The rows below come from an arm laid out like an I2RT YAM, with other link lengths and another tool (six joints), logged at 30 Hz.
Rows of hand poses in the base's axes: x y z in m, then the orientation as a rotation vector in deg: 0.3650 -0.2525 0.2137 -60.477 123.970 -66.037; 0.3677 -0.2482 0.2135 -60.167 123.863 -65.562; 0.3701 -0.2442 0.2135 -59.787 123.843 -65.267; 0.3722 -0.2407 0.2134 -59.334 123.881 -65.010; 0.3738 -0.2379 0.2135 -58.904 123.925 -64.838; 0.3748 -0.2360 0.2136 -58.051 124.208 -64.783; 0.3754 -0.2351 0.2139 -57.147 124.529 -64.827; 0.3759 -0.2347 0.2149 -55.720 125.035 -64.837; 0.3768 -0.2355 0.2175 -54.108 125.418 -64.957; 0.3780 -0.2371 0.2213 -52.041 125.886 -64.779; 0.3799 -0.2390 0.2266 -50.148 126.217 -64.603; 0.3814 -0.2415 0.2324 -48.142 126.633 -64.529; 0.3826 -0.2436 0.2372 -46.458 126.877 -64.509; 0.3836 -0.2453 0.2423 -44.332 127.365 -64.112
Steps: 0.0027 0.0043 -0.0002 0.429 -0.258 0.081; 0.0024 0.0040 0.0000 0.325 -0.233 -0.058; 0.0021 0.0035 -0.0001 0.323 -0.232 -0.137; 0.0016 0.0028 0.0001 0.255 -0.213 -0.159; 0.0010 0.0019 0.0001 0.309 -0.274 -0.521; 0.0006 0.0009 0.0003 0.253 -0.270 -0.600; 0.0005 0.0004 0.0010 0.439 -0.420 -0.932; 0.0009 -0.0008 0.0026 0.403 -0.599 -0.993; 0.0012 -0.0016 0.0038 0.746 -0.782 -1.162; 0.0019 -0.0019 0.0053 0.681 -0.775 -1.021; 0.0015 -0.0025 0.0058 0.641 -0.749 -1.168; 0.0012 -0.0021 0.0048 0.495 -0.694 -0.950; 0.0010 -0.0017 0.0051 0.902 -0.746 -1.179
